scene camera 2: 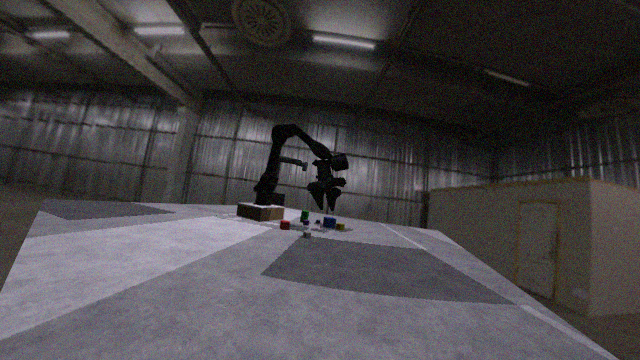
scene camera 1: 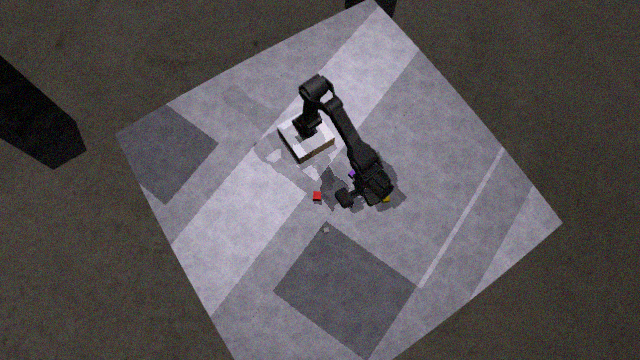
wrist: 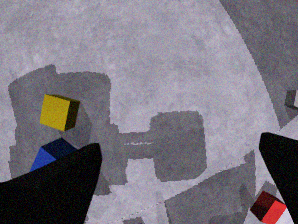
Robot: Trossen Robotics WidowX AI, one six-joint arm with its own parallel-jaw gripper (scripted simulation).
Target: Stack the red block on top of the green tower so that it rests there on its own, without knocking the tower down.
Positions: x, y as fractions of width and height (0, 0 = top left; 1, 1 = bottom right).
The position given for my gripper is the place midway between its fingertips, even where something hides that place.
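Through scene camera 2 I see my gripper (scene camera 2: 0.51, 0.58), open and holding nothing. Scene camera 1 shows my gripper (scene camera 1: 0.56, 0.56) too. In the wrist view there is my gripper (wrist: 0.62, 0.66) once more, and here I also see a blue block (wrist: 0.20, 0.66) as well as a yellow block (wrist: 0.20, 0.50).
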